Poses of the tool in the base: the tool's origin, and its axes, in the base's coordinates. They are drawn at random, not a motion.
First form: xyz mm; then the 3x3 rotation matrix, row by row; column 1 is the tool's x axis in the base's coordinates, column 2 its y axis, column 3 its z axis. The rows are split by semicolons.
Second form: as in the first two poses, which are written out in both.
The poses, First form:
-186 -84 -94; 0.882 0.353 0.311; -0.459 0.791 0.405; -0.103 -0.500 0.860
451 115 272; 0.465 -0.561 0.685; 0.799 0.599 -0.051; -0.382 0.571 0.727
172 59 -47; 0.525 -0.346 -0.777; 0.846 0.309 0.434; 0.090 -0.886 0.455
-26 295 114; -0.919 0.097 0.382; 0.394 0.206 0.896; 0.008 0.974 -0.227
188 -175 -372; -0.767 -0.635 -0.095; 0.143 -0.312 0.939; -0.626 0.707 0.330
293 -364 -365; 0.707 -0.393 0.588; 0.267 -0.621 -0.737; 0.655 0.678 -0.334
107 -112 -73; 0.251 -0.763 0.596; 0.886 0.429 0.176; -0.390 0.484 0.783
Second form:
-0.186 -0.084 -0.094; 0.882 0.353 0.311; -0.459 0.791 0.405; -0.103 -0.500 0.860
0.451 0.115 0.272; 0.465 -0.561 0.685; 0.799 0.599 -0.051; -0.382 0.571 0.727
0.172 0.059 -0.047; 0.525 -0.346 -0.777; 0.846 0.309 0.434; 0.090 -0.886 0.455
-0.026 0.295 0.114; -0.919 0.097 0.382; 0.394 0.206 0.896; 0.008 0.974 -0.227
0.188 -0.175 -0.372; -0.767 -0.635 -0.095; 0.143 -0.312 0.939; -0.626 0.707 0.330
0.293 -0.364 -0.365; 0.707 -0.393 0.588; 0.267 -0.621 -0.737; 0.655 0.678 -0.334
0.107 -0.112 -0.073; 0.251 -0.763 0.596; 0.886 0.429 0.176; -0.390 0.484 0.783

